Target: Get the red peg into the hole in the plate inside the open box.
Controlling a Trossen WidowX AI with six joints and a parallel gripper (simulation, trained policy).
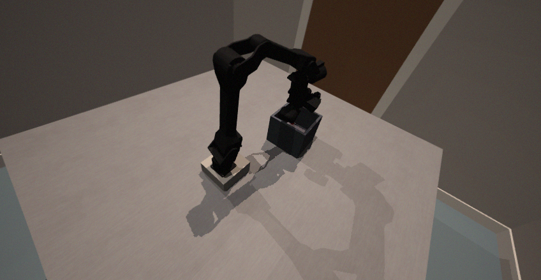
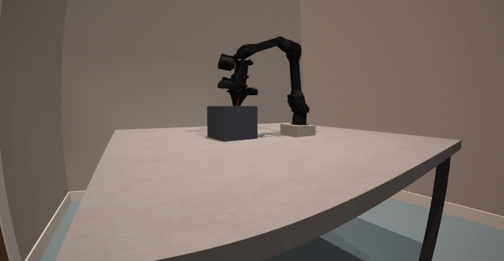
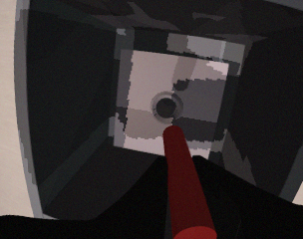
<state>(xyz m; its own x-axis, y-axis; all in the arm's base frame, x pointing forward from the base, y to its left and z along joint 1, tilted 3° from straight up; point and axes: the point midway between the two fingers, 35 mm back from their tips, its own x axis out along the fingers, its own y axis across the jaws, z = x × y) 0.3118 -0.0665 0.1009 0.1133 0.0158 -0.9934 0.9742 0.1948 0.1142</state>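
Now: gripper tip 10 mm below the red peg. From my gripper tip the other things lie so: plate (80 mm below, 20 mm ahead, 10 mm to the right).
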